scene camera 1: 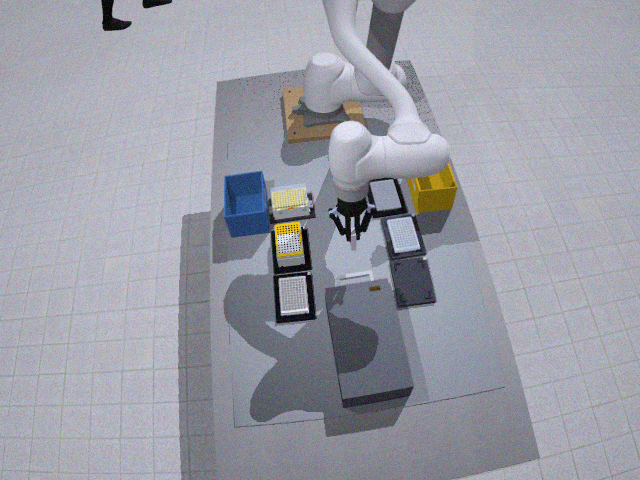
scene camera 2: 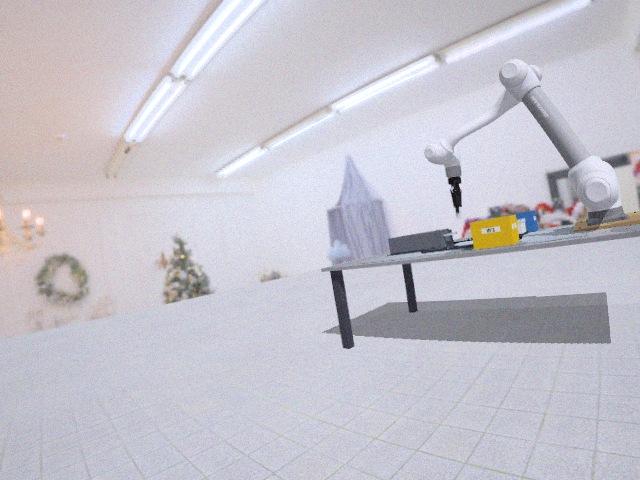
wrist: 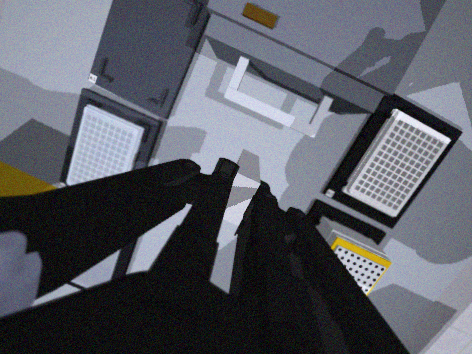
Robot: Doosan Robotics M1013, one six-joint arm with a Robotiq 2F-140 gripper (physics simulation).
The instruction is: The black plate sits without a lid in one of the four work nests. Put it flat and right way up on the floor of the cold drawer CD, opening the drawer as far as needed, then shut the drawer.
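Places are measured from the arm's base along level axes (x up, y right, z ahead), in centimetres.
Pixels of known places: gripper, fingertip midpoint: [scene camera 1: 353,246] [scene camera 2: 459,219] [wrist: 243,167]; arm's base, link origin: [scene camera 1: 323,110] [scene camera 2: 606,220].
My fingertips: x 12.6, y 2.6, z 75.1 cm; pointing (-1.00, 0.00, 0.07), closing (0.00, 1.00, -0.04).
Note:
For each thing: its top centre in the pictures, then the offset to it from my fingertips. "spot": a spot on its surface instead.
- grey cabinet, top centre: [scene camera 1: 368,338] [scene camera 2: 418,232] dx -3.9, dy +1.1, dz +27.7 cm
- drawer's pale U-shaped handle, surface spot: [wrist: 260,109] [scene camera 1: 358,273] spot: dx -6.9, dy -0.5, dz +5.4 cm
- dark nest, top centre: [wrist: 145,41] [scene camera 1: 412,279] [scene camera 2: 439,246] dx -12.8, dy -17.7, dz +7.8 cm
- white plate, top centre: [wrist: 397,166] [scene camera 1: 293,294] dx -11.9, dy +19.8, dz +6.1 cm
- yellow-topped rack, top centre: [wrist: 340,288] [scene camera 1: 288,238] dx -6.9, dy +18.7, dz -11.3 cm
- pale plate, top centre: [wrist: 100,158] [scene camera 1: 403,232] dx -11.9, dy -18.9, dz -9.4 cm
- blue bin, top centre: [scene camera 1: 243,193] [scene camera 2: 519,213] dx -2.5, dy +31.2, dz -29.1 cm
- yellow bin, top centre: [scene camera 1: 432,169] [scene camera 2: 492,218] dx -2.5, dy -33.0, dz -26.9 cm
The grey cabinet [scene camera 1: 361,310] [scene camera 2: 418,242] [wrist: 320,25] bears an orange-brown tag. Its drawer front [wrist: 280,57] is against the cabinet, with a thin seam and no open gap showing. The drawer's pale U-shaped handle [scene camera 1: 355,276] [wrist: 260,109] sticks out in front. My gripper [scene camera 1: 353,240] [scene camera 2: 456,210] [wrist: 243,167] is shut and empty, pointing down. It is above the table, behind the handle in scene camera 1 and apart from it. The black plate does not show in any view; the drawer's inside is hidden. A dark nest [scene camera 1: 412,281] [wrist: 142,55] with corner brackets holds no visible plate.
A white plate [scene camera 1: 293,294] [wrist: 400,162] and a yellow-topped rack [scene camera 1: 288,241] [wrist: 361,265] stand on one side. A pale plate [scene camera 1: 403,235] [wrist: 106,145] stands opposite. A blue bin [scene camera 1: 247,204] [scene camera 2: 527,221] and a yellow bin [scene camera 1: 435,195] [scene camera 2: 493,233] stand farther back.

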